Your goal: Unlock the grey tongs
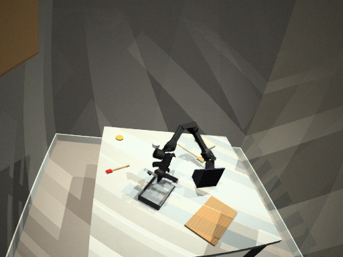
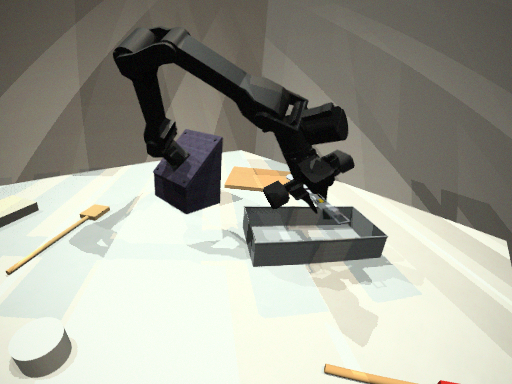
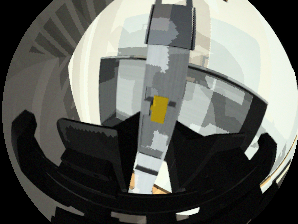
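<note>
Right now the grey roasting tin is 70 mm below my gripper tip, 20 mm behind it and 10 mm to the left of it. The rest, counted from my gripper tip: wooden board (380 mm behind, 250 mm to the left, 90 mm below); then red-headed spatula (310 mm ahead, 160 mm to the right, 90 mm below); then yellow lock piece (30 mm to the right, 30 mm above, 10 mm ahead).
</note>
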